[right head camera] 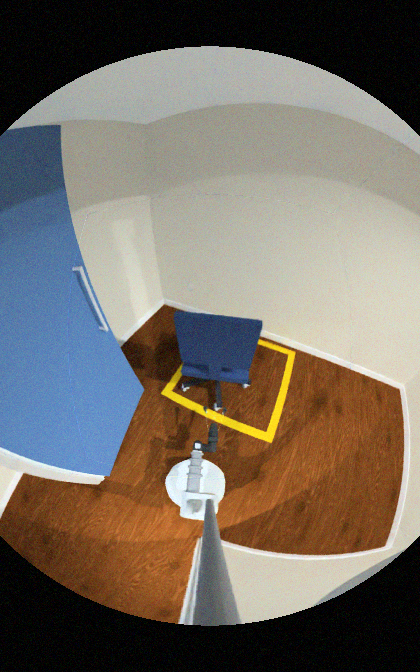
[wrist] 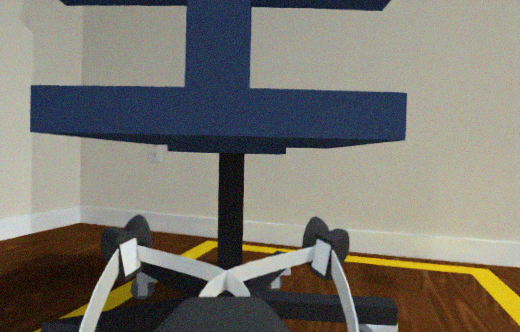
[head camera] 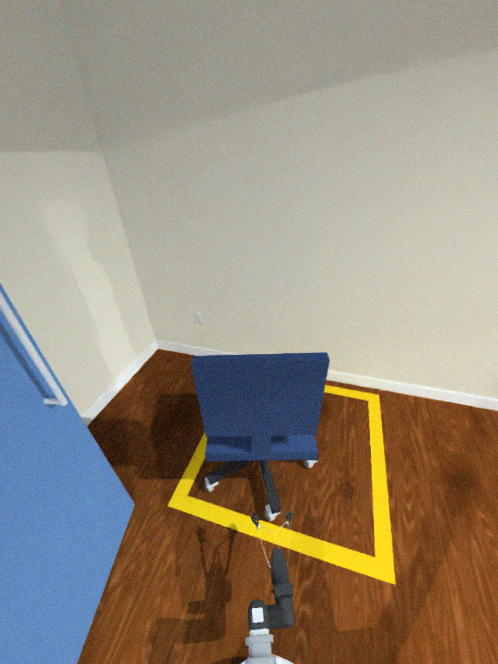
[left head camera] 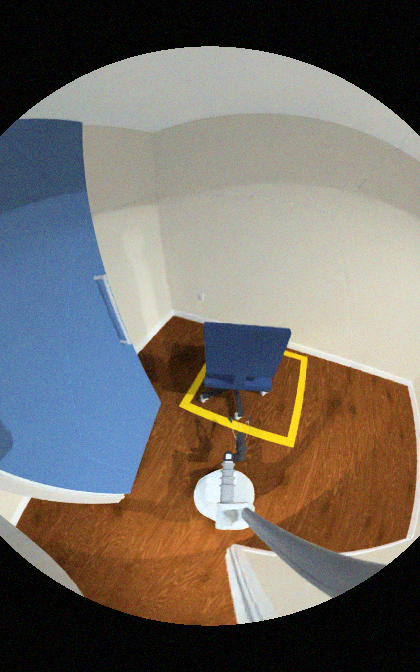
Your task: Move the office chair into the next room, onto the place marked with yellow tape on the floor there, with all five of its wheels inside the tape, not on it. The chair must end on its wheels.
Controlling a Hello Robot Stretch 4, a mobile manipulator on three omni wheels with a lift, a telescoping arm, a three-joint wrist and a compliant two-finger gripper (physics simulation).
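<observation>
The blue office chair stands upright on its base within the yellow tape outline. Its near wheel is very close to the inner edge of the near tape. Its left wheel and right wheel show inside the tape. The seat hides the far wheels in the head view. In the wrist view a wheel stands close beside the left tape. My gripper is open and empty, on the near side of the chair, apart from its post.
A blue door stands open at the left. White baseboards run along the back wall behind the chair and the left wall. My white round base is on the floor before the tape. A door frame stands behind it.
</observation>
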